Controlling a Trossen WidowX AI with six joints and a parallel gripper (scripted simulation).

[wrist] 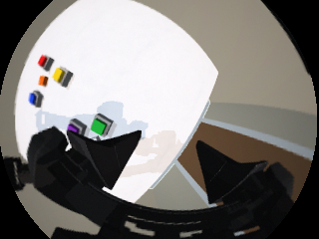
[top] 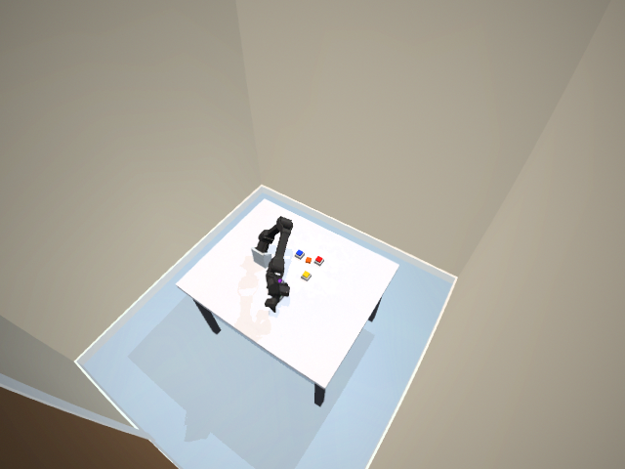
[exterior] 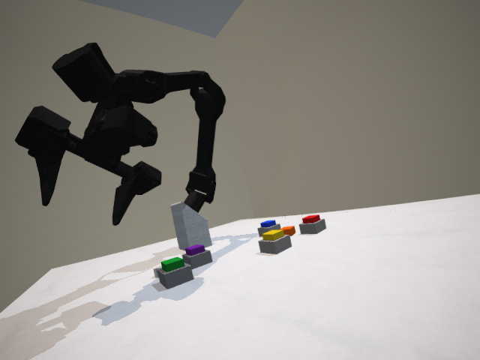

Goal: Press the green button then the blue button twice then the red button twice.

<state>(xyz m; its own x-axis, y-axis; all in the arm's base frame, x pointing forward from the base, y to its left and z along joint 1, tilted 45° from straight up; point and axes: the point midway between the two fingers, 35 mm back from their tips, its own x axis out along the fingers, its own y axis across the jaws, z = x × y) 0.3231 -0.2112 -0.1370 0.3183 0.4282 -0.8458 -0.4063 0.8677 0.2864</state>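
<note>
The green button is 110 mm to the left of my gripper tip, 100 mm below it and 80 mm behind it. From my gripper tip the other things lie so: orange block (420 mm to the left, 130 mm below, 90 mm behind); yellow button (310 mm to the left, 100 mm below, 30 mm behind); purple button (180 mm to the left, 140 mm behind, 100 mm below).
</note>
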